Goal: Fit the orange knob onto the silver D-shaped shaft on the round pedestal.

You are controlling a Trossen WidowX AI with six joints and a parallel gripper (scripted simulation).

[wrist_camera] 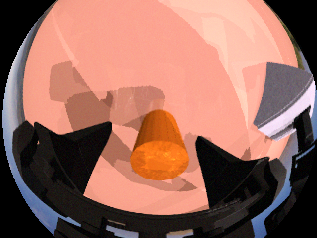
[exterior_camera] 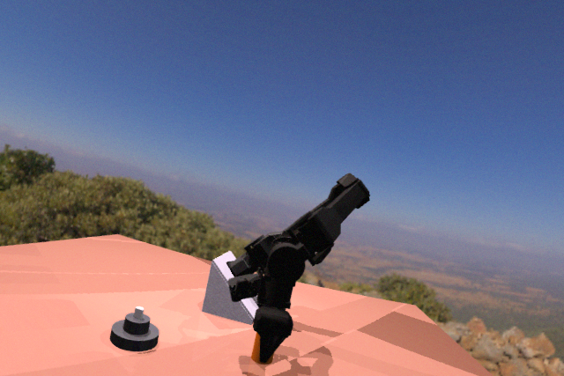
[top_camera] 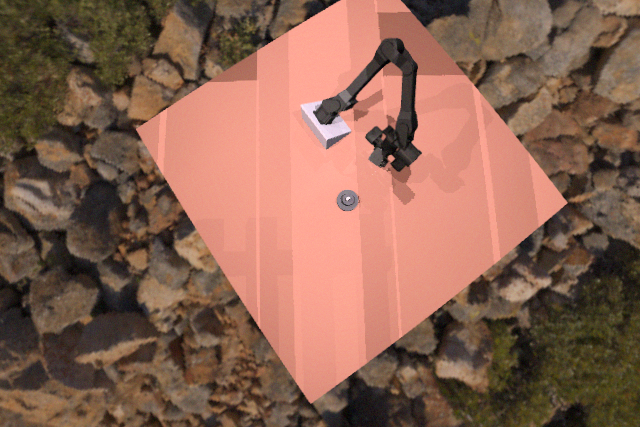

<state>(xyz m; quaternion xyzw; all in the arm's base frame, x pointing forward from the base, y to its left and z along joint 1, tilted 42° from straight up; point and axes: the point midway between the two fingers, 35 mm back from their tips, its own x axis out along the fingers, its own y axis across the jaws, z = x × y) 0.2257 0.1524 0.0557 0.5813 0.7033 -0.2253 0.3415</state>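
Right now the orange knob is 2 cm above my gripper tip. From my gripper tip the other things lie so: round black pedestal 9 cm ahead, 22 cm to the right, 1 cm above.
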